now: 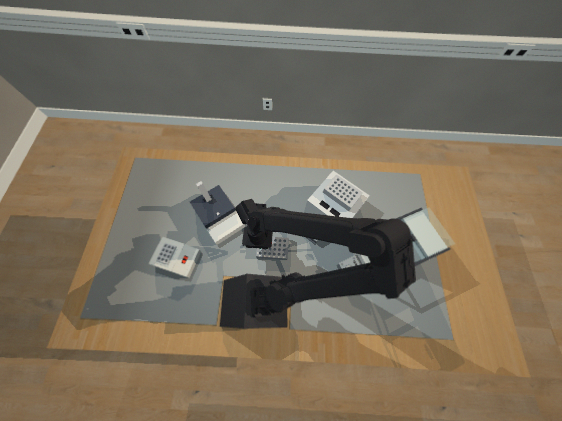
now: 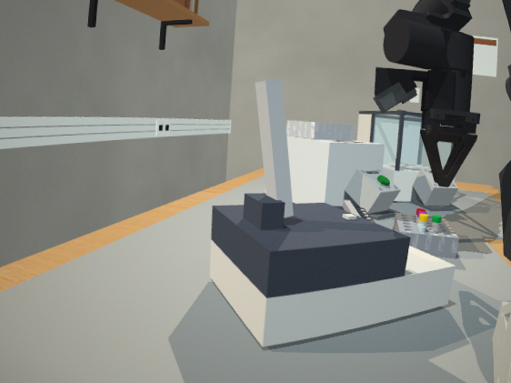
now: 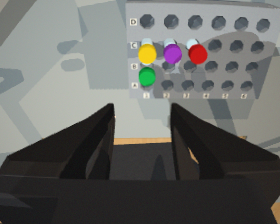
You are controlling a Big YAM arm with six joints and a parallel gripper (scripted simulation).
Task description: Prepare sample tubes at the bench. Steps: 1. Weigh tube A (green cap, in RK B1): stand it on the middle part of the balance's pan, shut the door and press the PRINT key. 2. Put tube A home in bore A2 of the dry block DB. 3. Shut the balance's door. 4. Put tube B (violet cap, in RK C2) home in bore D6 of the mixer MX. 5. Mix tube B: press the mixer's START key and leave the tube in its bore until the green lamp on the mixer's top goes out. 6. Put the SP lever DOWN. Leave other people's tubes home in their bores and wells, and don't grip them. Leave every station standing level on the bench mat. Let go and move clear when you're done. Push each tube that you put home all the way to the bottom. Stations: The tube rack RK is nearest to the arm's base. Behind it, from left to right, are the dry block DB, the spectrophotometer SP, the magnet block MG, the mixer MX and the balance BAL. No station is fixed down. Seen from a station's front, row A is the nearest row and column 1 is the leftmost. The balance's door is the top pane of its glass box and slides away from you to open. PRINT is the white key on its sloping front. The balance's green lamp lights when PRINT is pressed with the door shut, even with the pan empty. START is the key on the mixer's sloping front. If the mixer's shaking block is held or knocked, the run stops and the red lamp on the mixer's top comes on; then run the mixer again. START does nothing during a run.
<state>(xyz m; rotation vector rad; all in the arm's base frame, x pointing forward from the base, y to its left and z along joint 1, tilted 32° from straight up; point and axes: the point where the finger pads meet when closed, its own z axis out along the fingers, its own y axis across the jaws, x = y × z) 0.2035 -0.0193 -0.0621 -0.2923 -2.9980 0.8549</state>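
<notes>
Now: the violet-capped tube B 10 mm ahead of my hand, 30 mm to the right of it and 80 mm below it. Also, from my hand: rack RK 50 mm to the right, 90 mm below; then magnet block 120 mm ahead, 50 mm to the right, 90 mm below; then green start key 40 mm ahead, 220 mm to the right, 40 mm below.
</notes>
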